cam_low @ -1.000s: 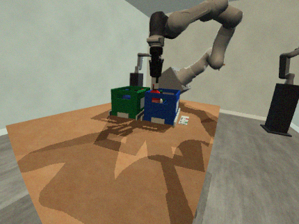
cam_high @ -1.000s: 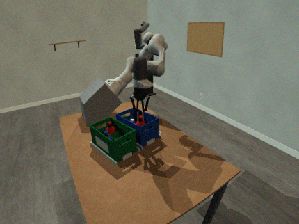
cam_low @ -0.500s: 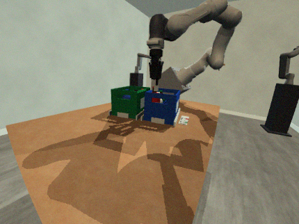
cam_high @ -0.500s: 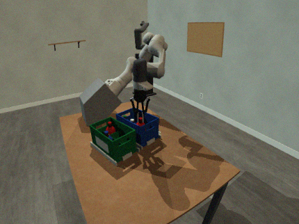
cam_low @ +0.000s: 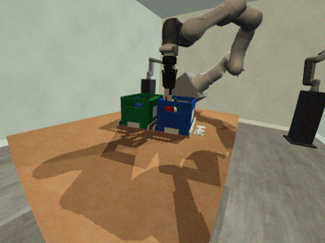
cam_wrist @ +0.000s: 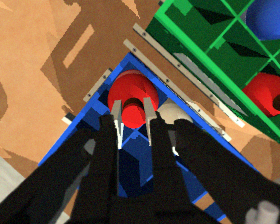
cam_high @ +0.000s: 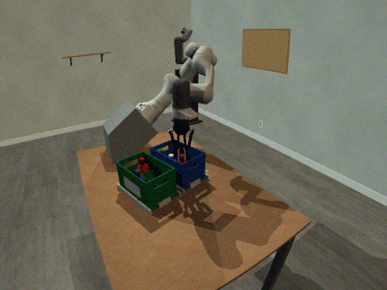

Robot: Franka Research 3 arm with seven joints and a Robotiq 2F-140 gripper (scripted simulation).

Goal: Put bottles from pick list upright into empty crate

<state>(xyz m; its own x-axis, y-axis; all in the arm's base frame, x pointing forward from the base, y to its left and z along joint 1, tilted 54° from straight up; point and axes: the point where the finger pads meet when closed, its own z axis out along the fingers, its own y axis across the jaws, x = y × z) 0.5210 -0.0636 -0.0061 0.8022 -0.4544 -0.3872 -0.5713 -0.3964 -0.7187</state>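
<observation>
Now: hand 120 mm above the white bottle, 90 mm past it and 10 mm to the left of it. The rest, counted from my hand: green crate: 200 mm to the right, 120 mm below, 60 mm behind; green bottle: 180 mm behind, 120 mm below, 30 mm to the right; blue crate: 120 mm below, 100 mm behind, 30 mm to the left.
</observation>
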